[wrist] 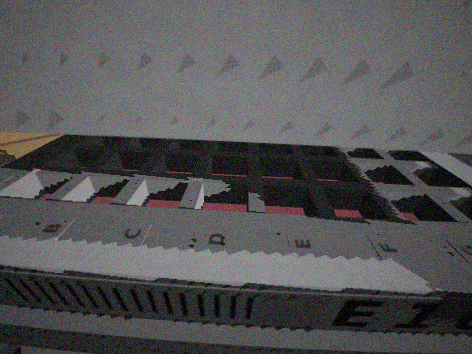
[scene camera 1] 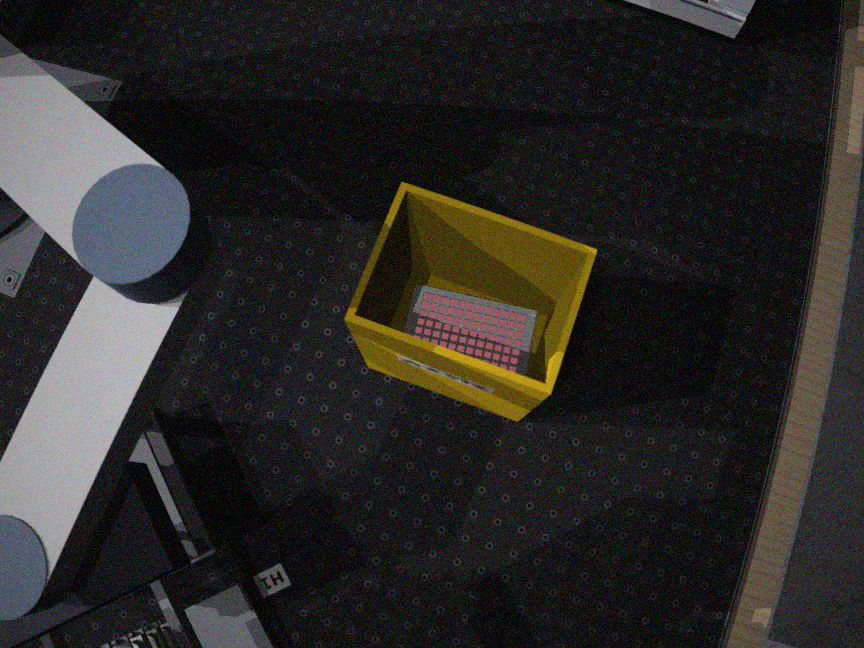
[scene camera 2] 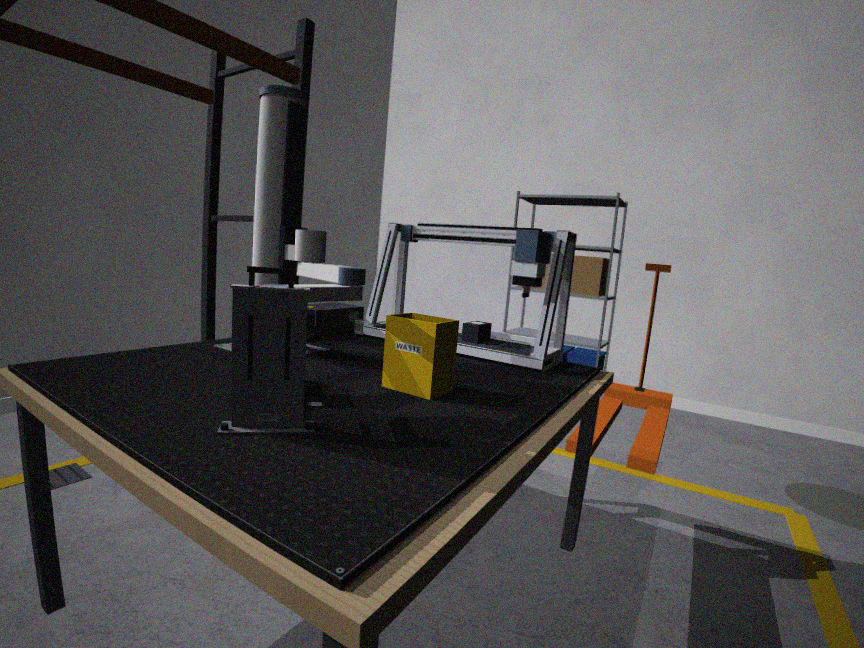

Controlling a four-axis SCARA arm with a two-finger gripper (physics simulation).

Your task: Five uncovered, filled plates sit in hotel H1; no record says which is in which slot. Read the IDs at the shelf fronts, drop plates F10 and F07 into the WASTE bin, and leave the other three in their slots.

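Places are measured from the arm's base along level axes (x back, y right, z up), in metres.
Pixels of known places: gripper, fingertip midpoint: (wrist: 244, 150).
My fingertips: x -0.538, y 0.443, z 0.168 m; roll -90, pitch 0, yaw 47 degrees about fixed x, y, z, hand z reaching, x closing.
Behind a point stands the place of what it marks.
Hotel H1 (scene camera 2: 268, 355) @(z 0.164, x -0.590, y 0.493 m) stands as a dark tower on the table; its H1 label (scene camera 1: 272, 579) @(z 0.013, x -0.547, y 0.317 m) shows in scene camera 1. In the wrist view, plate E10 (wrist: 295, 310) fills the lower half, with pink fill in its wells, and a grey underside (wrist: 250, 30) spans above it. My gripper is shut on plate F07, in the slot under E10; fingers and F07 are hidden from all views. The yellow WASTE bin (scene camera 1: 502, 223) @(z 0.212, x -0.652, y -0.027 m) (scene camera 2: 418, 369) @(z 0.086, x -0.682, y 0.086 m) stands upright, with a pink-filled plate (scene camera 1: 474, 327) @(z 0.029, x -0.654, y 0.013 m) lying in it, ID unreadable.
The arm's white link (scene camera 1: 90, 390) @(z 0.280, x -0.434, y 0.198 m) reaches toward the hotel at lower left in scene camera 1. A gantry machine (scene camera 2: 556, 299) @(z 0.268, x -0.850, y -0.525 m) and a black block (scene camera 2: 476, 332) @(z 0.104, x -0.557, y -0.515 m) stand behind the bin. The wooden table edge (scene camera 1: 802, 348) @(z 0.000, x -1.013, y -0.093 m) (scene camera 2: 181, 505) @(z 0.000, x -0.711, y 0.746 m) borders the mat.
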